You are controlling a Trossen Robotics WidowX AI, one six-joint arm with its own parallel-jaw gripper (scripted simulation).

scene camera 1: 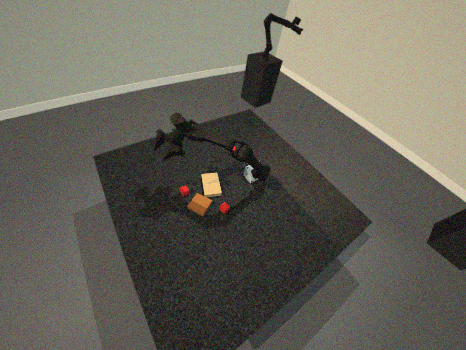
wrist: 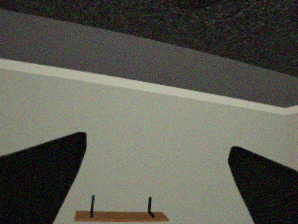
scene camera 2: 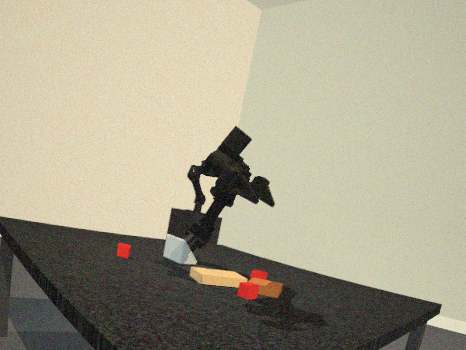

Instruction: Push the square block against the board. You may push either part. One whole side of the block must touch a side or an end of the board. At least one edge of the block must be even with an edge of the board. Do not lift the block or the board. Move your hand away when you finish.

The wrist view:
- my gripper: 159, 147
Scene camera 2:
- my gripper: 266, 204
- tan flat board: 204, 276
